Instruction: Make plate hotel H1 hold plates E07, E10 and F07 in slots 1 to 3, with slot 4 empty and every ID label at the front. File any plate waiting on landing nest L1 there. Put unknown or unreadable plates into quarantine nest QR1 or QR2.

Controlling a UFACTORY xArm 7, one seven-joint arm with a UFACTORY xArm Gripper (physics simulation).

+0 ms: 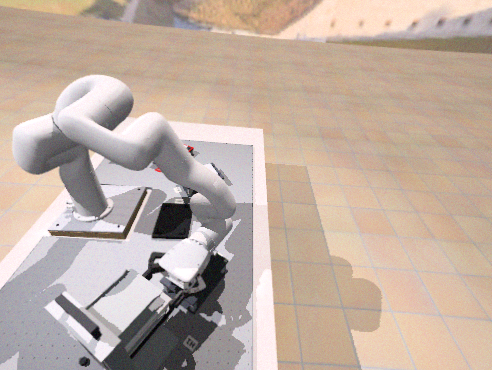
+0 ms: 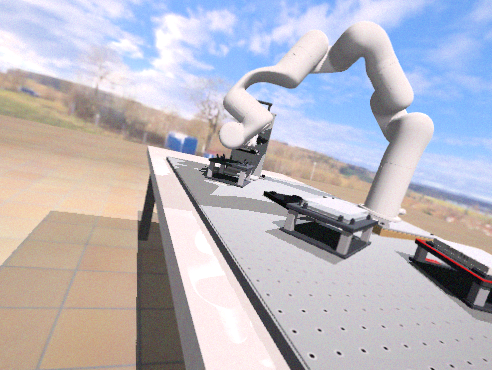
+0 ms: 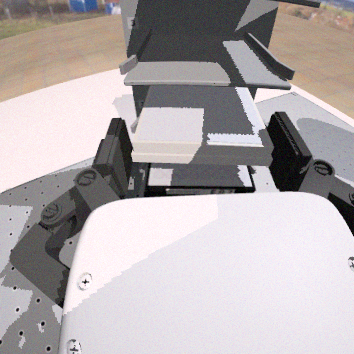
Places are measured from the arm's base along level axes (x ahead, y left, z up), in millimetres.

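Pixels of known places: gripper, fingertip midpoint: (image 3: 197,131); arm's base, origin of the base link: (image 1: 94,209) (image 2: 377,214).
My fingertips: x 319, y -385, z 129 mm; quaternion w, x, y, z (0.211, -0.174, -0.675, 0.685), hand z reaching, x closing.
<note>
Ahead of a thing's pixels: the offset from my fingertips to its top centre.
Plate hotel H1 (image 3: 197,31) (image 1: 118,308) (image 2: 260,139) is a dark tower with grey shelves. A black plate {28 mm back, 35 mm right, 38 mm down} (image 3: 200,175) with the label E07 at its front lies in the lowest slot. A pale grey plate {27 mm back, 35 mm right, 5 mm up} (image 3: 168,140) lies in the slot above it; I see no label on its front edge. The shelf {34 mm back, 44 mm right, 33 mm up} (image 3: 175,74) marked 3 looks empty. My gripper (image 3: 197,131) (image 1: 171,287) (image 2: 232,161) is open, with one finger on each side of the pale plate and apart from it. A dark plate (image 1: 172,220) (image 2: 330,208) lies on a raised nest in the middle of the table.
A red-edged nest {105 mm back, 755 mm left, 103 mm down} (image 2: 449,258) (image 1: 190,149) stands at the table's far end from the hotel. The arm's base sits on a grey mounting plate (image 1: 118,214). The white table rim (image 1: 260,238) (image 2: 186,255) runs close beside the hotel.
</note>
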